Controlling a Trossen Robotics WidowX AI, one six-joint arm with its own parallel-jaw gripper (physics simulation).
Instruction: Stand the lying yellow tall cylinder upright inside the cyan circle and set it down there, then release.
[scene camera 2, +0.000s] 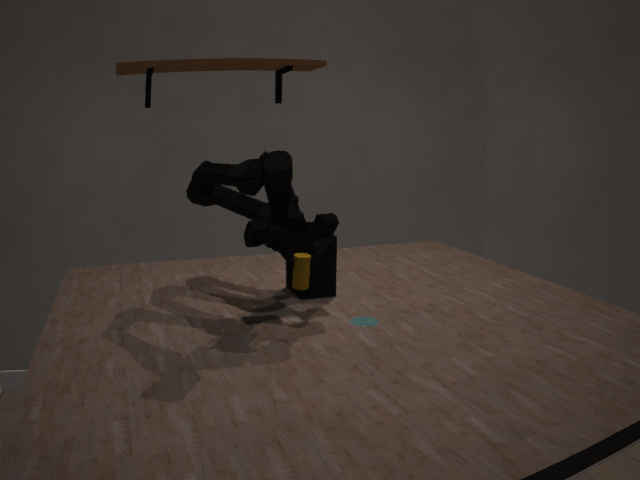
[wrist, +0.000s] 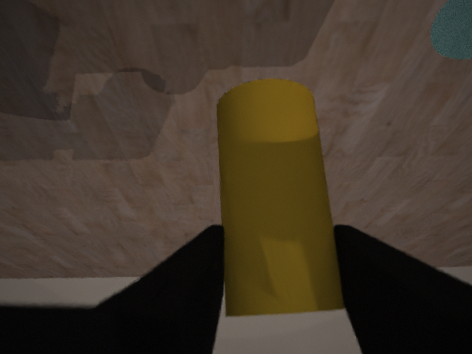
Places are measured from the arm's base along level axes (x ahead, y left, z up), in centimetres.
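Pixels of known places: gripper, fingertip midpoint: (scene camera 2: 302, 265) (wrist: 278, 239).
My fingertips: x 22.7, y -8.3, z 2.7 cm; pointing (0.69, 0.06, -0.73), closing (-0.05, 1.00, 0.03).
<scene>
For each thing: its middle in the pictures, then the offset to it from my fingertips. "spot": a spot on its surface instead. Level surfaces: height alone.
- yellow tall cylinder, body centre: (wrist: 273, 200) (scene camera 2: 301, 271) dz -1.1, dx -0.3, dy -0.1 cm
- cyan circle, surface spot: (wrist: 457, 31) (scene camera 2: 360, 323) spot: dz -12.3, dx +2.7, dy +11.3 cm
- wooden table, its level: dz -12.4 cm
The yellow tall cylinder (scene camera 2: 301, 271) (wrist: 275, 200) is held in the air, close to upright in the scene view, above the wooden table. My gripper (wrist: 278, 239) is shut on it, with one dark finger on each side in the wrist view; in the scene view the fingertips are hard to make out against the dark arm. The cyan circle (scene camera 2: 364, 321) (wrist: 457, 31) lies flat on the table, to the right of the cylinder in the scene view and at the top right corner of the wrist view, partly cut off. The cylinder is apart from the circle.
The arm's black base block (scene camera 2: 323, 268) stands on the wooden table (scene camera 2: 413, 392) behind the cylinder in the scene view. The arm's shadows fall on the table to the left. A brown wall shelf (scene camera 2: 222, 65) hangs on the wall, high above the arm.
</scene>
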